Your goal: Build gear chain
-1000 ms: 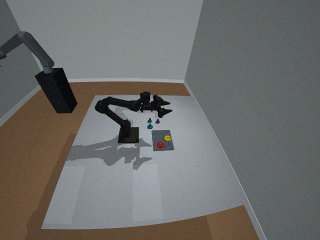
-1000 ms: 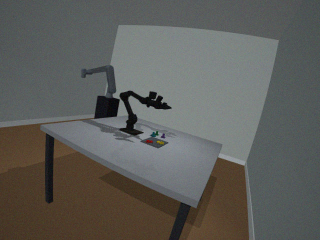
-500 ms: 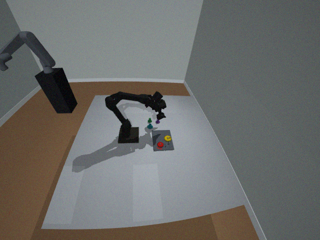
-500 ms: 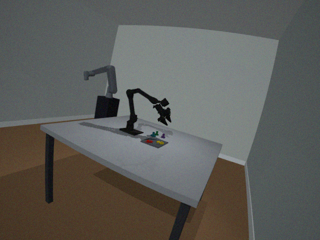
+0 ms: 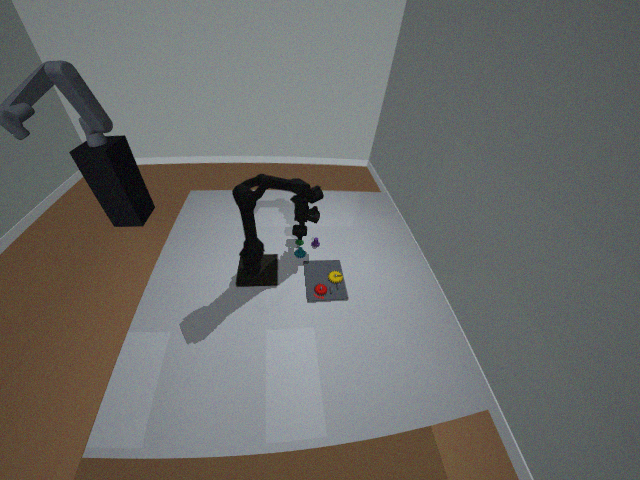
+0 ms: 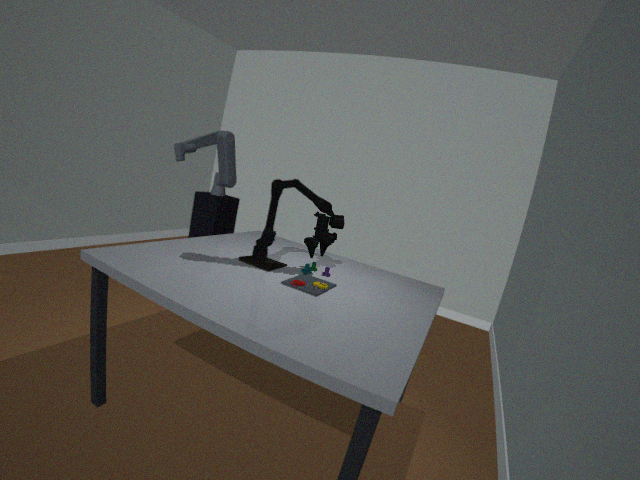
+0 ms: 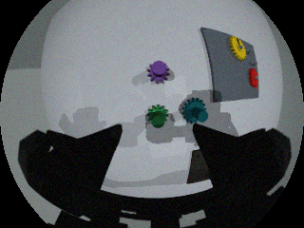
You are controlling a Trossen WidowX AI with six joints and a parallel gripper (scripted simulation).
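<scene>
Right now the green gear is 5 cm below my gripper tip. From my gripper tip the other things lie so: yellow gear 14 cm ahead, 22 cm to the right, 5 cm below; then purple gear 7 cm ahead, 1 cm to the right, 5 cm below; then teal gear 1 cm behind, 7 cm to the right, 5 cm below.
</scene>
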